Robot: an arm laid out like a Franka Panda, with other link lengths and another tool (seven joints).
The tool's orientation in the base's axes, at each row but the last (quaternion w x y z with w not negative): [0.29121 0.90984 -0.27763 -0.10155]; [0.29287 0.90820 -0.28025 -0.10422]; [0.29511 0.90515 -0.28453 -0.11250]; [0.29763 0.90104 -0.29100 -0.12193]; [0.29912 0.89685 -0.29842 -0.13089]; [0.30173 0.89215 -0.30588 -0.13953]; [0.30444 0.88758 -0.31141 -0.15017]
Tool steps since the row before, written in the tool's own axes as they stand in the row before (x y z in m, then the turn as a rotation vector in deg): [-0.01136 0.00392 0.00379 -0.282 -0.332 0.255]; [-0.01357 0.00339 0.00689 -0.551 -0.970 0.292]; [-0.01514 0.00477 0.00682 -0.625 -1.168 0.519]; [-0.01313 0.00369 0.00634 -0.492 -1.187 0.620]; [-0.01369 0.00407 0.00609 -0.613 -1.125 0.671]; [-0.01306 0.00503 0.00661 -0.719 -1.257 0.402]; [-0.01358 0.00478 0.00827 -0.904 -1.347 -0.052]
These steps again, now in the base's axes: [-0.01244 0.00197 -0.00051 -0.173 0.263 -0.395]; [-0.01510 0.00220 -0.00322 -0.121 0.827 -0.794]; [-0.01698 0.00243 -0.00206 -0.177 0.895 -1.092]; [-0.01467 0.00248 -0.00218 -0.101 0.781 -1.190]; [-0.01516 0.00299 -0.00152 -0.246 0.792 -1.185]; [-0.01530 0.00206 -0.00117 -0.151 1.064 -1.051]; [-0.01631 0.00209 -0.00229 -0.043 1.442 -0.744]
